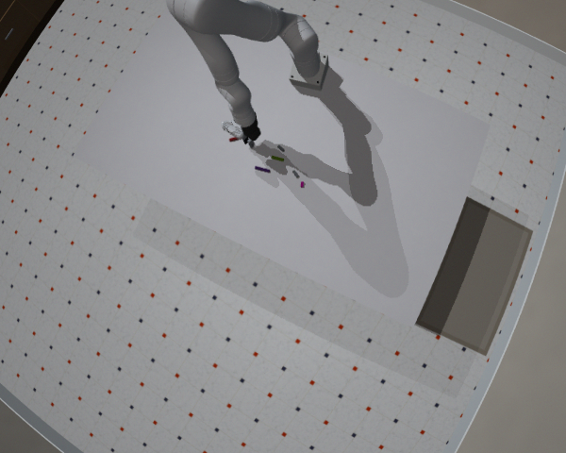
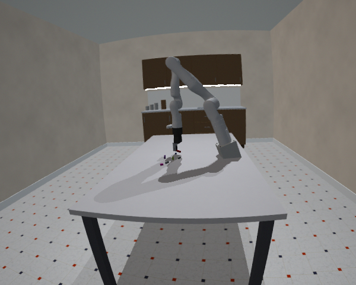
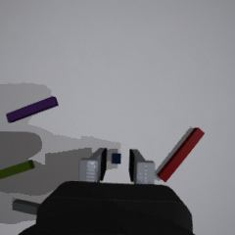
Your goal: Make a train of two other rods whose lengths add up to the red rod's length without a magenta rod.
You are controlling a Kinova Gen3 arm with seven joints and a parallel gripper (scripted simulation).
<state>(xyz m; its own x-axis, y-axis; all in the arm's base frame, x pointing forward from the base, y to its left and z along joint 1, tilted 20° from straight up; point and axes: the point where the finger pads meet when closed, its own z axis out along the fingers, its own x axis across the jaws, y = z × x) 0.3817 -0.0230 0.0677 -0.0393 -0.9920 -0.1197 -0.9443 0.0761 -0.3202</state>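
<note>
Now: the blue rod 40 mm below my hand. Round my hand: purple rod: 100 mm to the left, 50 mm ahead, 40 mm below; lime rod: 120 mm to the left, 40 mm below, 20 mm behind; red rod: 70 mm to the right, 40 mm below.
</note>
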